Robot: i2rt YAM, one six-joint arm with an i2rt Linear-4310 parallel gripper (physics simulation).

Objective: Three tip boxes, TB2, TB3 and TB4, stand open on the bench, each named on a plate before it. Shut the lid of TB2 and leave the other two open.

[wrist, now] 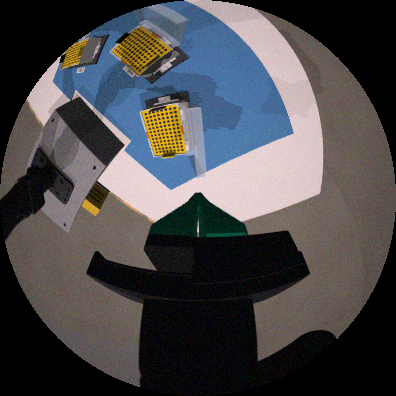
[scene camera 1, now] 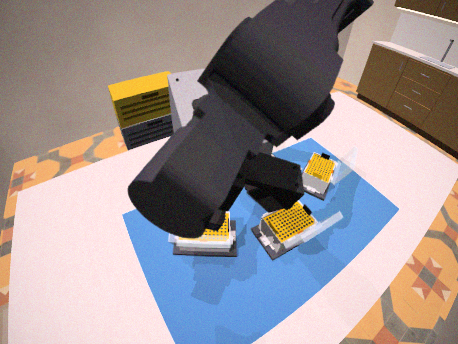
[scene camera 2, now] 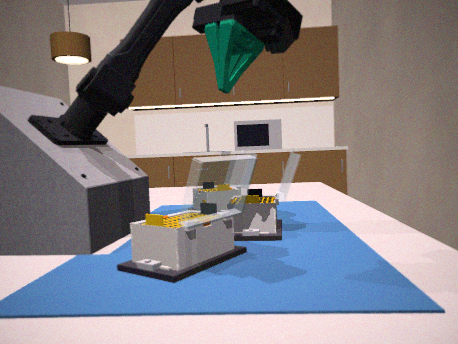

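Where they show: gripper, fingertip midpoint: (wrist: 197, 197) (scene camera 2: 223, 91); arm's base, link origin: (wrist: 49, 175) (scene camera 2: 71, 133).
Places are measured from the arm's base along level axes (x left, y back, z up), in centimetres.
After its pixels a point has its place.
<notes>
Three white tip boxes with yellow tip racks stand apart on the blue mat (scene camera 1: 220, 300) @(x -24.0, y -42.4, z -20.0 cm) (scene camera 2: 320, 295) @(x -32.9, y -43.6, z -20.0 cm) (wrist: 250, 120) @(x -28.8, y -43.5, z -20.0 cm). The first box (scene camera 1: 230, 242) @(x -19.0, y -36.6, z -5.8 cm) (scene camera 2: 155, 250) @(x -25.2, y -23.9, z -17.0 cm) (wrist: 164, 130) is nearest scene camera 2. The middle box (scene camera 1: 289, 222) @(x -0.9, y -35.5, z -14.2 cm) (scene camera 2: 257, 220) (wrist: 141, 50) @(x -1.7, y -35.1, z -14.3 cm) stands turned, its clear lid (scene camera 1: 315, 231) @(x -3.1, y -43.2, z -5.6 cm) (scene camera 2: 291, 172) @(x -6.5, y -42.2, z -8.8 cm) (wrist: 172, 25) up. The farthest box (scene camera 1: 317, 182) (scene camera 2: 200, 197) (wrist: 75, 55) also has a raised clear lid (scene camera 1: 346, 167) @(x 24.8, y -31.5, z -9.6 cm). The first box's lid (wrist: 198, 140) @(x -22.8, y -34.2, z -5.6 cm) stands open. The name plates are unreadable. My gripper (scene camera 2: 225, 91) @(x -25.0, y -33.5, z 2.6 cm) (wrist: 197, 197) @(x -25.0, y -33.5, z 2.6 cm) is shut and empty, high above the bench.
The grey robot pedestal (scene camera 2: 45, 200) @(x -14.7, y -2.9, z -11.4 cm) (wrist: 75, 145) @(x -3.6, y -9.0, z -8.3 cm) stands beside the mat, with a yellow-topped cabinet (scene camera 1: 142, 100) (wrist: 94, 200) behind it. My dark arm (scene camera 1: 200, 165) @(x -27.2, y -44.7, z 23.7 cm) hides part of the first box in scene camera 1. Kitchen cabinets (scene camera 1: 410, 90) (scene camera 2: 310, 65) stand farther off.
</notes>
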